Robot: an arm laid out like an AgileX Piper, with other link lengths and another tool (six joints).
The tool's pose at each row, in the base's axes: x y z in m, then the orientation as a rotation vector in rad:
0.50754 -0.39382 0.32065 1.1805 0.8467 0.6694
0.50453 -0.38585 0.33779 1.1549 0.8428 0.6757
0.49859 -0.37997 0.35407 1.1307 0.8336 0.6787
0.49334 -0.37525 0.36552 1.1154 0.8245 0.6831
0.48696 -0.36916 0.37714 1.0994 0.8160 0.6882
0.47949 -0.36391 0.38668 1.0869 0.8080 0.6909
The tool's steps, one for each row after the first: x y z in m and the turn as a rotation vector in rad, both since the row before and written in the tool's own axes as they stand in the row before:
0.00131 0.01867 -0.00402 -0.0243 0.0039 -0.0058
-0.00186 0.01746 -0.00515 -0.0246 -0.0019 -0.0054
-0.00147 0.01259 -0.00451 -0.0175 -0.0023 -0.0004
-0.00100 0.01331 -0.00588 -0.0180 -0.0013 -0.0004
-0.00182 0.01127 -0.00663 -0.0143 -0.0027 -0.0007

